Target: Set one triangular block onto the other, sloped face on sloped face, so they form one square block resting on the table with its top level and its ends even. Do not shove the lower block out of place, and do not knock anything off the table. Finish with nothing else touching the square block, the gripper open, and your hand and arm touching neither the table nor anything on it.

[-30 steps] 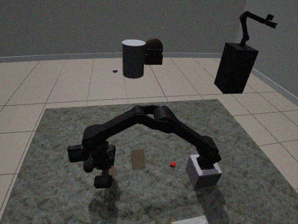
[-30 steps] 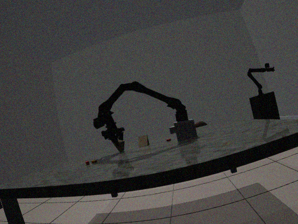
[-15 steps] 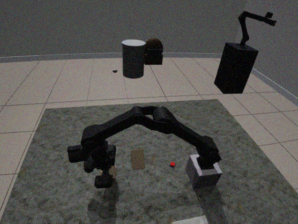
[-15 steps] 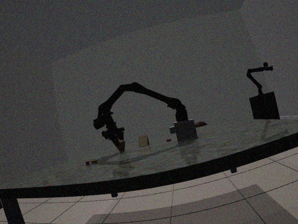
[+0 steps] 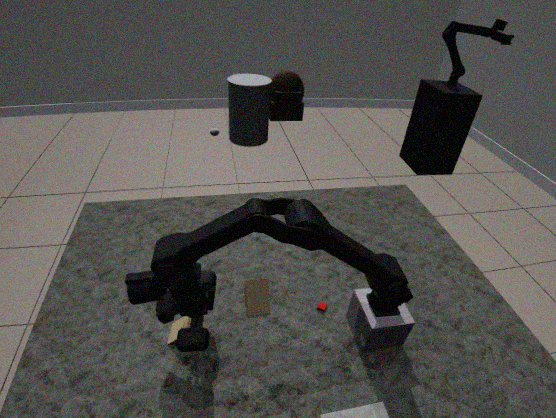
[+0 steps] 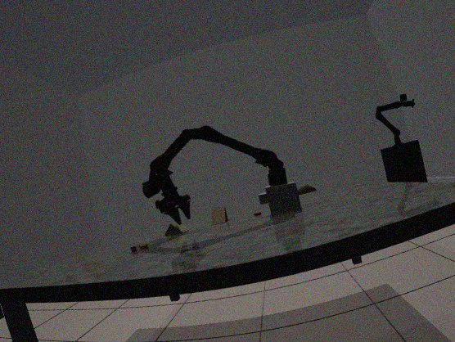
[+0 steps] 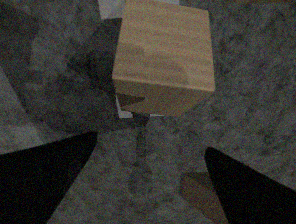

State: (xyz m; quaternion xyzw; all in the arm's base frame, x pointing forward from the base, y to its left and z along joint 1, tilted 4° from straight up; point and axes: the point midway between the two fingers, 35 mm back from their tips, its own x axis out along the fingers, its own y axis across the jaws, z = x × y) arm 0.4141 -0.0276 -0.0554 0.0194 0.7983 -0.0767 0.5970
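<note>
My gripper tip is now 5 cm short of the tan triangular block, 2 cm above it and 1 cm to the left of it. The rest, counted from my gripper tip: red cube (33 cm to the left, 8 cm ahead, 3 cm below); then yellow cube (29 cm to the left, 6 cm ahead, 4 cm below).
</note>
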